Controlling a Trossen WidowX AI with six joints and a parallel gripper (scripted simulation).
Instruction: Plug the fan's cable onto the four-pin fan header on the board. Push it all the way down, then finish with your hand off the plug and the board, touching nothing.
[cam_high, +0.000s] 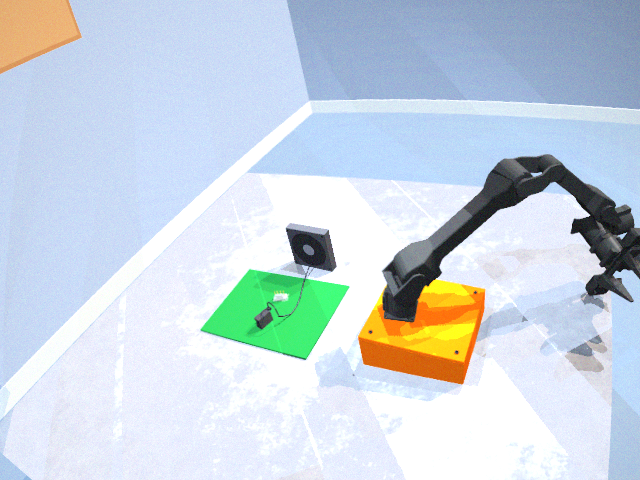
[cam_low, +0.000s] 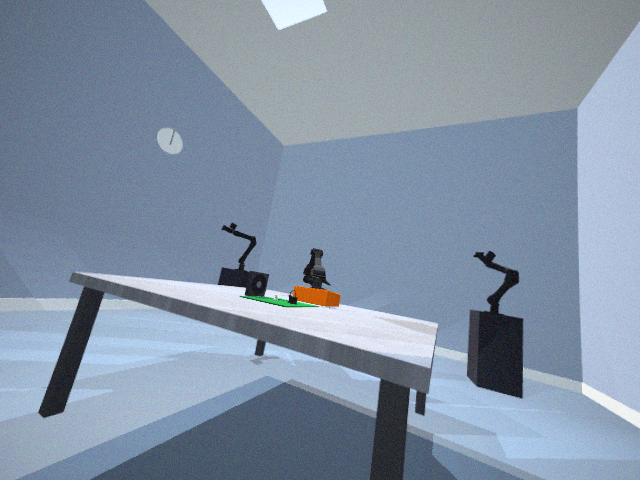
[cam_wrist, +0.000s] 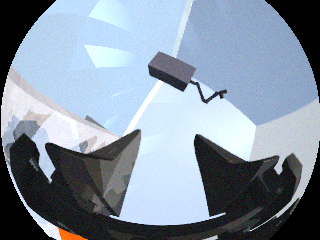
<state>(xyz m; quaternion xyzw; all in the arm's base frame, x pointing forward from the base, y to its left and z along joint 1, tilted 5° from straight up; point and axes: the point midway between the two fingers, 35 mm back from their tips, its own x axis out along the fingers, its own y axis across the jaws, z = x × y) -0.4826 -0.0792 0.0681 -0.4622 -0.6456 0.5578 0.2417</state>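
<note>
Now: the black plug 84 cm ahead of my gripper tip, 8 cm below it and 5 cm to the left of it. Also, from my gripper tip: green board (83 cm ahead, 11 cm below); then dark square fan (78 cm ahead, 17 cm to the right, 4 cm below).
</note>
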